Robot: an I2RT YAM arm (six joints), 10 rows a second.
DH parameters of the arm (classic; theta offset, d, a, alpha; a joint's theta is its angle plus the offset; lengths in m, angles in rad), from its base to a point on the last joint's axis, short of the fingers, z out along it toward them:
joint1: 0 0.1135 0.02 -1.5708
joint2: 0 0 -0.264 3.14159
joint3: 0.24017 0 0.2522 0
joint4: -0.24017 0 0.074 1.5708
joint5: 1.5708 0 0 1.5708
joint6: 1.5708 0.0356 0 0
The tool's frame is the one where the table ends.
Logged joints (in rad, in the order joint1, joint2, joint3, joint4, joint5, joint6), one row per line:
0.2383, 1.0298, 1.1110, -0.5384, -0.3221, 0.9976
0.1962, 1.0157, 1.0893, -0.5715, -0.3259, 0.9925
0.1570, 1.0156, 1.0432, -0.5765, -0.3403, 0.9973
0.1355, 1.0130, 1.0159, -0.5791, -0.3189, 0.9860
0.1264, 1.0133, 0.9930, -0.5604, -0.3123, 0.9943
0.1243, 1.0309, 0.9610, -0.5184, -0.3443, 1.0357
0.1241, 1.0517, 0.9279, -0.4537, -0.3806, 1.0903
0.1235, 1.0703, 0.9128, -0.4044, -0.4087, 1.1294
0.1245, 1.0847, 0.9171, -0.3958, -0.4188, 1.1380
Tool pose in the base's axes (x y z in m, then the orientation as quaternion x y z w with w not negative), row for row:
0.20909, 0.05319, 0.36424, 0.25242, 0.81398, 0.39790, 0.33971
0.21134, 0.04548, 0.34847, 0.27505, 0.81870, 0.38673, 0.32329
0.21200, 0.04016, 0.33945, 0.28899, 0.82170, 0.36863, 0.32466
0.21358, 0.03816, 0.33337, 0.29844, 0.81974, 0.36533, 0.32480
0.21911, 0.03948, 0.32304, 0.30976, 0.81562, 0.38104, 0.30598
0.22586, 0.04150, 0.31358, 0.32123, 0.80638, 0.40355, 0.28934
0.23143, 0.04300, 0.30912, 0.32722, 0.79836, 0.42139, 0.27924
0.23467, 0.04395, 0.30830, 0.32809, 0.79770, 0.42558, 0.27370
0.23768, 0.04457, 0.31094, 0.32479, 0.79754, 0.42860, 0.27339
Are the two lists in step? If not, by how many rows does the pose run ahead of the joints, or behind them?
The pose runs 1 row ahead of the joints: the pose in row i belongs to the joints in row i + 1.
